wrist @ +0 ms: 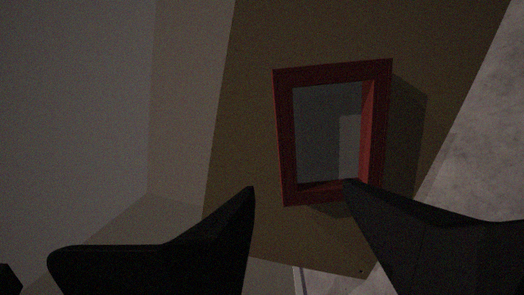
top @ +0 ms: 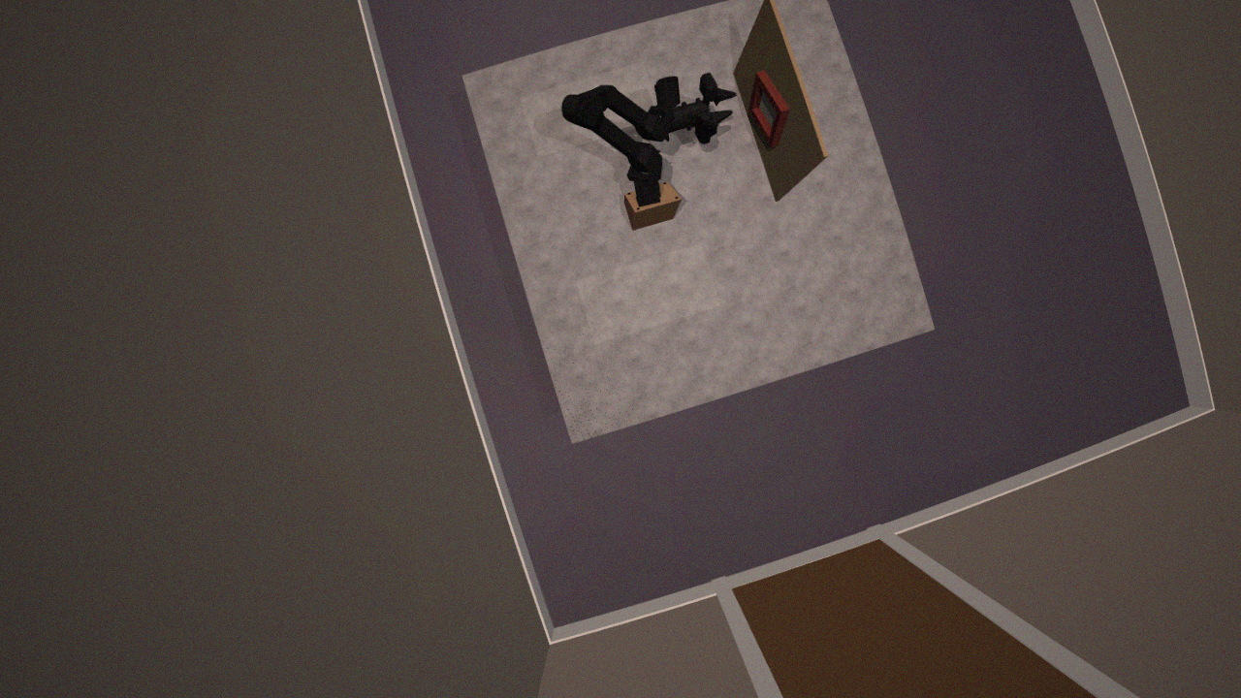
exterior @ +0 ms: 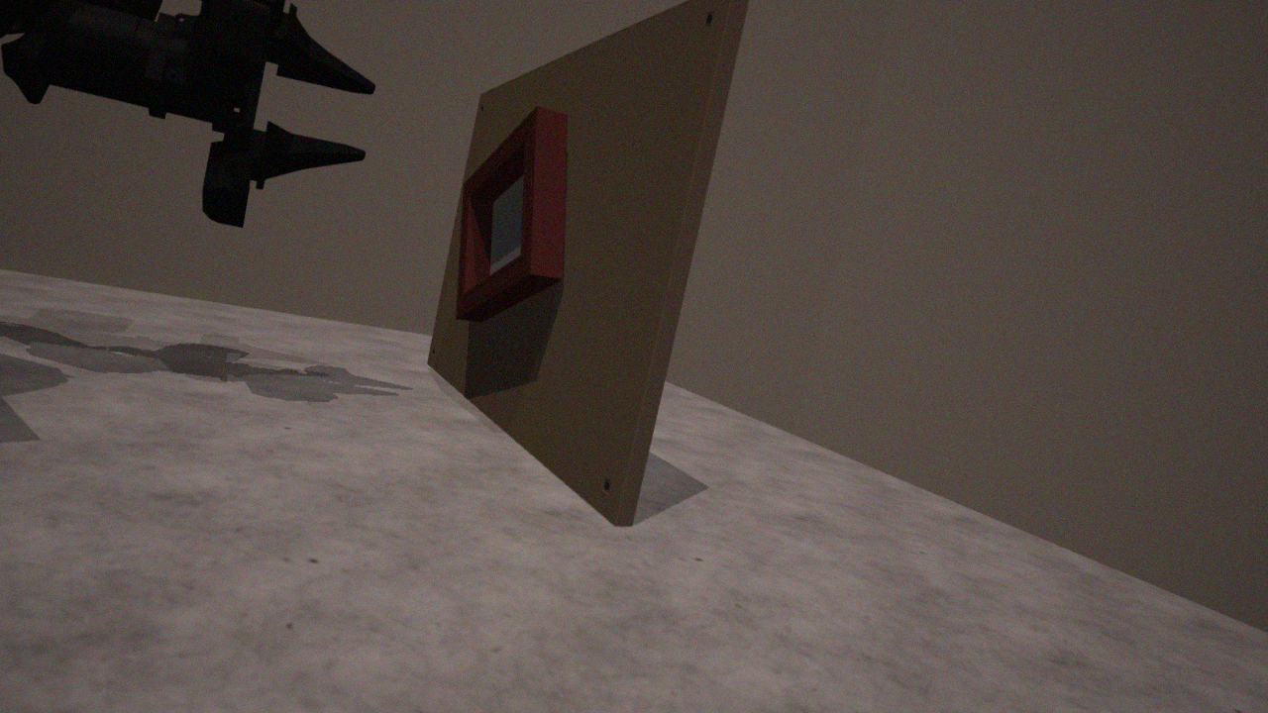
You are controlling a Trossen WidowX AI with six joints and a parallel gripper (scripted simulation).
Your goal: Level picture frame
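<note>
Now: gripper tip 130 mm short of the red picture frame, 10 mm to the left of it and 50 mm above it. Also, from my gripper tip: tan wall board (140 mm ahead, 60 mm below).
</note>
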